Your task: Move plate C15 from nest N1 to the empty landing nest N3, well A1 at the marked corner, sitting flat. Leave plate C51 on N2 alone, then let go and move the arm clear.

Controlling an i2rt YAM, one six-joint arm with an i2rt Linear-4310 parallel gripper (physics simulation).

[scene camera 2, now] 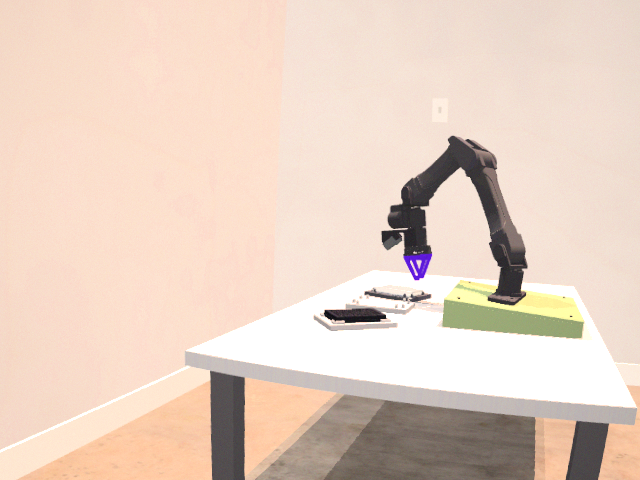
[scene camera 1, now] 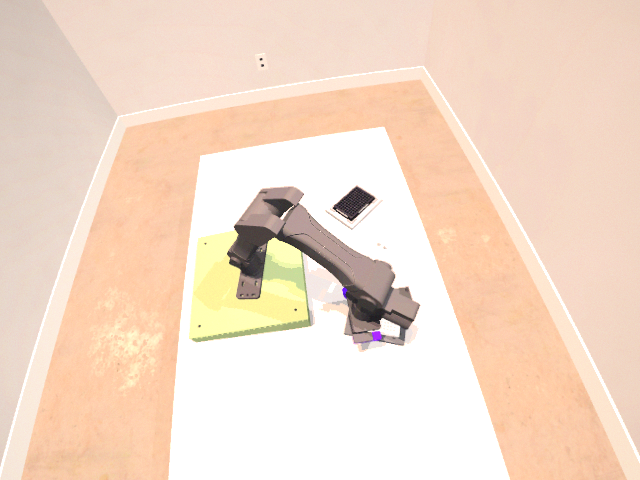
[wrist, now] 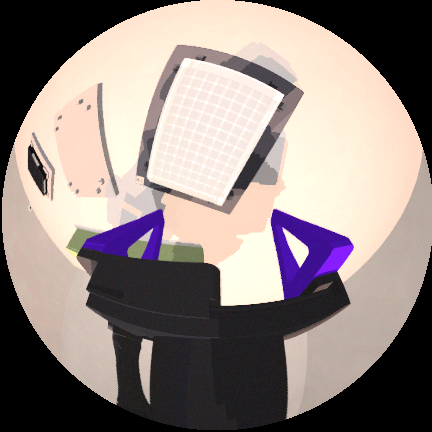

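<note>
A white well plate [scene camera 1: 391, 328] [scene camera 2: 395, 291] [wrist: 215, 130] sits in a dark nest [scene camera 2: 424, 297] [wrist: 252, 165]; in the wrist view a small light tag [wrist: 140, 180] marks the nest's near-left corner. A pale nest [scene camera 2: 379, 305] [wrist: 82, 145] with small pegs is empty, in the middle of the row. A black well plate [scene camera 1: 354, 203] [scene camera 2: 354, 314] [wrist: 37, 170] sits in another pale nest [scene camera 1: 352, 223] [scene camera 2: 356, 325]. Plate and nest names cannot be read. My gripper [scene camera 2: 417, 279] [wrist: 217, 214] is open and empty, pointing down above the table near the white plate; the arm partly hides that plate in scene camera 1.
The arm stands on a yellow-green block [scene camera 1: 217, 310] [scene camera 2: 511, 322] [wrist: 185, 252] beside the nests. The white table [scene camera 1: 310, 413] [scene camera 2: 289, 356] has its edges well outside the row of nests. Walls stand beyond the table.
</note>
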